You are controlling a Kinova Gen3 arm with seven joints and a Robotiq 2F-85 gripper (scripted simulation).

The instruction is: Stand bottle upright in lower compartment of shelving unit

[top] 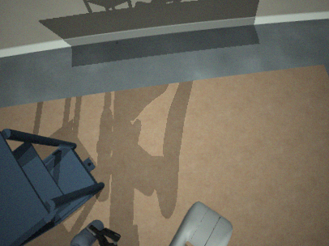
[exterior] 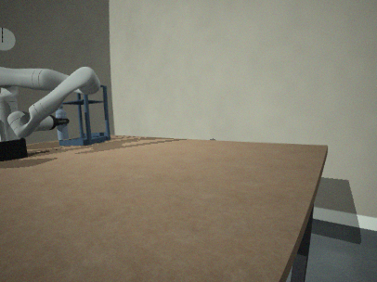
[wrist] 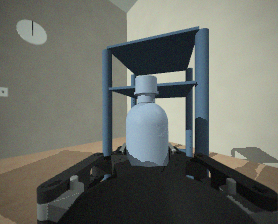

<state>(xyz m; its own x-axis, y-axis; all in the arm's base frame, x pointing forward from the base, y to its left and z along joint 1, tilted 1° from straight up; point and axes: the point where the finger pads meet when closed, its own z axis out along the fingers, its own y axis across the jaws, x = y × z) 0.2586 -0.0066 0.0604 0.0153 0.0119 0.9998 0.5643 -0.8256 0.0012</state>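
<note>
Now: hand 190 mm short of the shelving unit, 90 mm to the right of it and 40 mm below it. The rest, counted from my hand: pale blue bottle 30 mm above.
</note>
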